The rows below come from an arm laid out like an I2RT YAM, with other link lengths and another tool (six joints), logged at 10 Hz.
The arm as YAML. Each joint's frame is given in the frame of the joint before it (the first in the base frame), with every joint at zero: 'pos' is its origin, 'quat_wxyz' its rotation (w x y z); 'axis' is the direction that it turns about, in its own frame. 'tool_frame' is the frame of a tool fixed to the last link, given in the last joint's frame.
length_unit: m
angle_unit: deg
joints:
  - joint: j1
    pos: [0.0, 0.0, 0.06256]
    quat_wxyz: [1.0, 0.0, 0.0, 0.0]
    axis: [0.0, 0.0, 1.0]
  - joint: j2
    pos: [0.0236, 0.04, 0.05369]
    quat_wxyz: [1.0, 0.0, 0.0, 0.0]
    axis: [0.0, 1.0, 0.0]
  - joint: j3
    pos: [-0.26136, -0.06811, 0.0]
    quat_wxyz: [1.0, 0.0, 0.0, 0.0]
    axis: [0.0, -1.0, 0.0]
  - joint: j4
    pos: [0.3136, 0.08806, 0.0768]
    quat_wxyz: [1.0, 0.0, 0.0, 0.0]
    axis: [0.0, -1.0, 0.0]
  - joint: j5
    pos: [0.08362, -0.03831, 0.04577]
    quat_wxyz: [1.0, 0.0, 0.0, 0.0]
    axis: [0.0, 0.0, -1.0]
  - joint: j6
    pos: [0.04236, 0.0, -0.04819]
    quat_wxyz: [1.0, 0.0, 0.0, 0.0]
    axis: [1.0, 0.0, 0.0]
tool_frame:
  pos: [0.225, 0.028, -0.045]
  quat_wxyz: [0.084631, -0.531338, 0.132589, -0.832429]
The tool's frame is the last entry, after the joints.
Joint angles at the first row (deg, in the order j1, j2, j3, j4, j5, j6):
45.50 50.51 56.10 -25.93 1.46 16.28
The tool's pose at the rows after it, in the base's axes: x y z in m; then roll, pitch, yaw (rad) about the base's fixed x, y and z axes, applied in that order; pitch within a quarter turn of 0, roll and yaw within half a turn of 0:
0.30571, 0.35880, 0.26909, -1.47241, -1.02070, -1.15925
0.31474, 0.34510, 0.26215, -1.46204, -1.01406, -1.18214
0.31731, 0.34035, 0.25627, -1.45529, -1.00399, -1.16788
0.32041, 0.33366, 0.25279, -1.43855, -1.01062, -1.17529
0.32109, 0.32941, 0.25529, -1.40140, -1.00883, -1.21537
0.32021, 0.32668, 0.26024, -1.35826, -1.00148, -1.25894
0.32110, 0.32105, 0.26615, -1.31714, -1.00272, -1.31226
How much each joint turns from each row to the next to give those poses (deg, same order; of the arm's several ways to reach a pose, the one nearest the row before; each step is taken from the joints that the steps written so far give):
-2.79 -4.33 -3.66 1.47 -0.54 -0.87
-3.45 -1.93 -2.54 1.02 -2.59 -0.57
-2.92 -1.06 -1.96 1.19 -4.03 -0.75
-2.08 -1.02 -1.31 0.58 -2.21 -1.20
-0.43 -1.56 -1.23 0.78 0.11 -0.12
-0.05 -1.69 -1.13 0.85 0.32 0.16
0.05 -1.53 -0.54 0.18 1.19 -0.16

